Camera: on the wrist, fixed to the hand. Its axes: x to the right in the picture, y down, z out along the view.
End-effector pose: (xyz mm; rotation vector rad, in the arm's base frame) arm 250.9 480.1 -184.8 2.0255 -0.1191 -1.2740
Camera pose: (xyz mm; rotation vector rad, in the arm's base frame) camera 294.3 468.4 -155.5 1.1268 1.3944 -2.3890
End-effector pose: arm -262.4 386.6 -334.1 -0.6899 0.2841 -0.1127
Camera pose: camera -267.9 393.5 -387.0 -1.2024 -0.8312 -1.1955
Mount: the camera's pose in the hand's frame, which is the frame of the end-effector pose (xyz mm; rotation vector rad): 5.1 39.2 -36.3 -0.4264 -0.5985 -1.4183
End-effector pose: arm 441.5 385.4 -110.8 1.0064 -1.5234 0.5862
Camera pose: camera 427.8 433.6 -91.5 1.6452 -0.9382 -1.0562
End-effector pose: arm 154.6 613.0 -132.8 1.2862 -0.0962 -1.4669
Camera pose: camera 207.6 615.1 -124.7 0.3945 0.8554 -2.8116
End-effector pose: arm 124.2 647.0 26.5 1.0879 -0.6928 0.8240
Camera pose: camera 96.8 691.7 37.8 1.1038 -0.3725 -0.8538
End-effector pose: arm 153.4 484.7 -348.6 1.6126 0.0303 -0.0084
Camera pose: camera 159.0 519.4 -308.0 0.8305 0.6513 -1.4566
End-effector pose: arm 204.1 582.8 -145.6 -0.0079 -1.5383 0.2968
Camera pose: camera 232.6 628.1 -149.5 0.8596 -1.7804 -1.2413
